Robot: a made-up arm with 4 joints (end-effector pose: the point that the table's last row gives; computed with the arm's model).
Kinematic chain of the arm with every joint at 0, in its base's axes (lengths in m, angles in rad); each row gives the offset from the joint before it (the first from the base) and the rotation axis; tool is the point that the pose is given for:
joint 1: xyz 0 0 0.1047 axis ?
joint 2: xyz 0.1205 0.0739 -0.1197 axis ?
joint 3: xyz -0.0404 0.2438 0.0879 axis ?
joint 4: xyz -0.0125 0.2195 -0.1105 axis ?
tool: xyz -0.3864 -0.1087 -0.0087
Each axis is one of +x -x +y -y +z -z.
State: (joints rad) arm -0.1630 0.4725 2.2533 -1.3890
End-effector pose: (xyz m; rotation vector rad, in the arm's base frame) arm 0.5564 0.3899 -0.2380 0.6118 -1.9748 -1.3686
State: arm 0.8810 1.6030 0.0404 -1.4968
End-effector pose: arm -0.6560 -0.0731 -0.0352 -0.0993 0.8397 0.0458
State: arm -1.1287 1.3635 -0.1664 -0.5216
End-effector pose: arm 0.2509 0.0543 -0.3844 -0.7928 -0.9201 -0.3781
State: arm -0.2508 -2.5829 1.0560 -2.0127
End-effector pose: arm 0.0278 -0.4795 0.4880 -1.6575 -0.5023 0.9436
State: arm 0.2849 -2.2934 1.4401 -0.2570
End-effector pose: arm 0.2531 -0.3150 0.4578 1.9179 1.6978 -1.2870
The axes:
joint 1: +y
joint 2: -x
joint 3: -z
joint 4: -x

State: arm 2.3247 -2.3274 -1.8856 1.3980
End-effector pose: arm -0.2464 0.1474 0.3075 -0.2243 0.3580 -0.6867
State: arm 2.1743 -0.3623 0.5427 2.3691
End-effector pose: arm 0.2143 0.7067 0.0918 -1.3315 1.8137 2.1682
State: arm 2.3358 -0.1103 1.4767 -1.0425
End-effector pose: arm -0.2691 0.7403 0.0663 -0.9467 1.0826 -1.4534
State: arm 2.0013 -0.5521 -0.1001 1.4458
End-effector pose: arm 0.2876 0.3706 0.3430 -0.5035 1.7622 0.9055
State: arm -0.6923 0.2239 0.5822 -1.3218
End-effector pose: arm 0.1371 0.6604 -0.2839 1.2023 -1.0372 -0.0528
